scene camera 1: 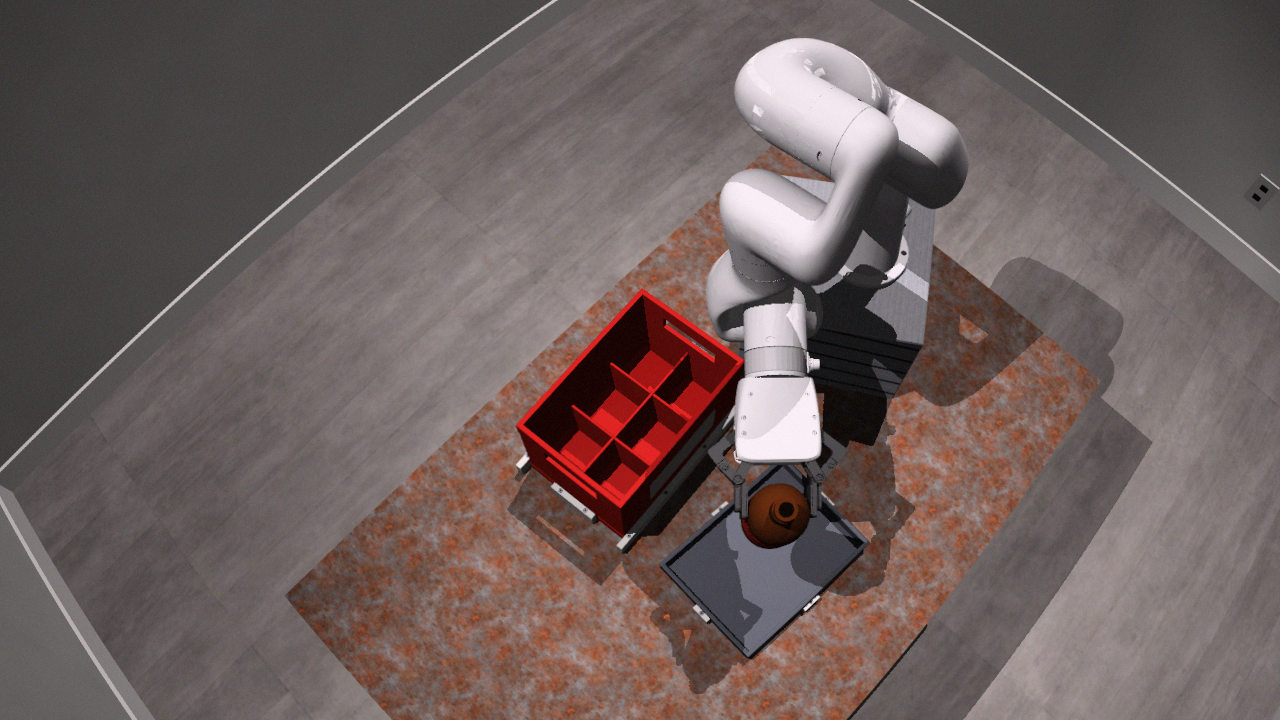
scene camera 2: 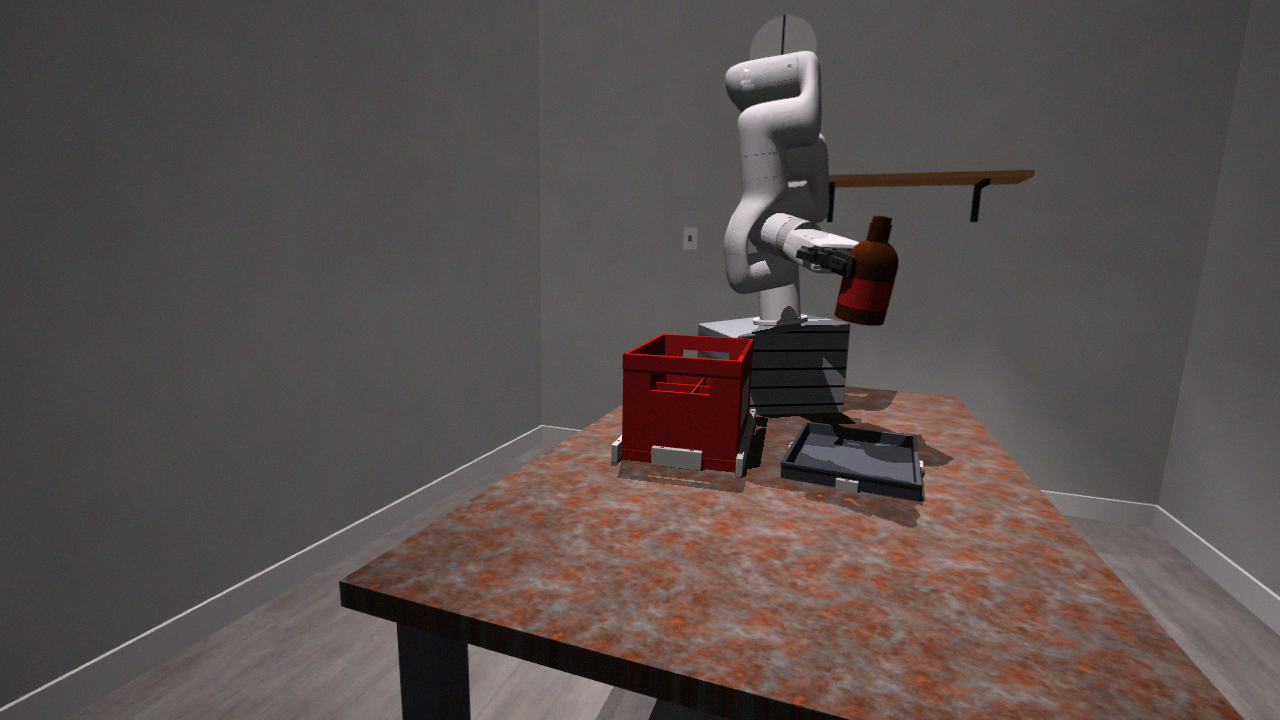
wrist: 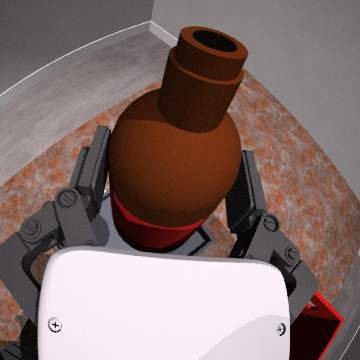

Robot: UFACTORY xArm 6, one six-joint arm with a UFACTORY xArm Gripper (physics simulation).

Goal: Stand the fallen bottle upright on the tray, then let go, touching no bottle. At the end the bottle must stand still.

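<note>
A brown bottle with a red label is held in the air, well above the tray. In scene camera 2 it is slightly tilted, its neck leaning to the right and its base to the left. My gripper is shut on the bottle's body, one finger on each side, below the neck. The dark grey tray lies flat on the table with low walls; no bottle shows standing in it. The palm hides part of the tray in the wrist view.
A tall red crate with several compartments stands beside the tray, to its left in both scene views. Small white brackets sit around crate and tray. The arm's base cabinet stands behind them. A wooden shelf is on the wall.
</note>
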